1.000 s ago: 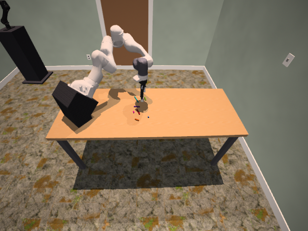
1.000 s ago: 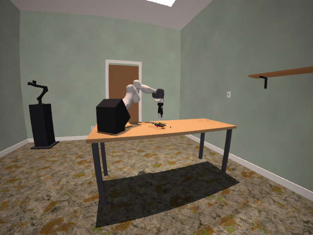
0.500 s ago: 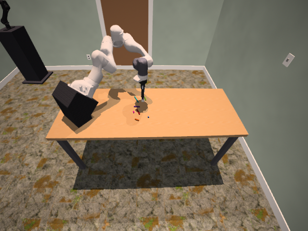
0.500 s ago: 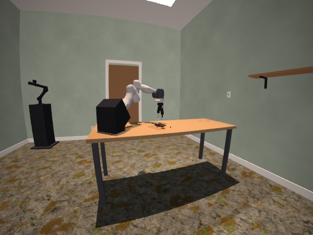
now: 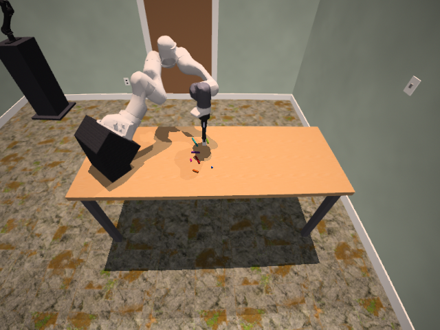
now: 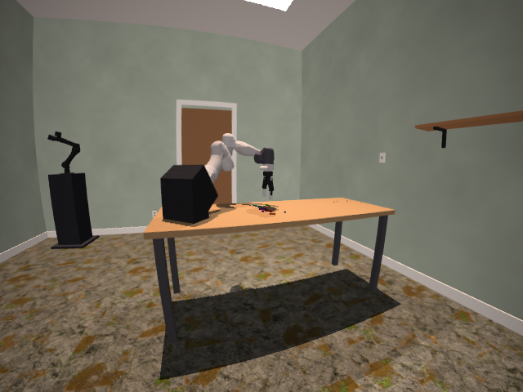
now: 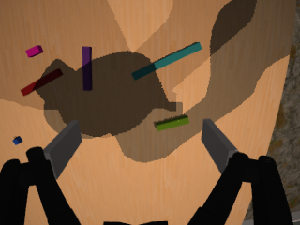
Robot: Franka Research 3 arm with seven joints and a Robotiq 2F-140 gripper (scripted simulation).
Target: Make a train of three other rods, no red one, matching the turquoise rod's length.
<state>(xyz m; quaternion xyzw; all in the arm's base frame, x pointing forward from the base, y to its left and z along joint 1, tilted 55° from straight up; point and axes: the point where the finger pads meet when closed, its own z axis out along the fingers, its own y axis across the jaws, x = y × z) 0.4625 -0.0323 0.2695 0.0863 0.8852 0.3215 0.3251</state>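
My gripper is now 21 cm to the left of the blue rod, 7 cm short of it and 7 cm above it. Also, from my hand: lime rod (7 cm below, 5 cm to the left, 2 cm ahead); then purple rod (8 cm to the right, 7 cm below, 6 cm behind); then turquoise rod (7 cm below, 7 cm behind, 3 cm to the left).
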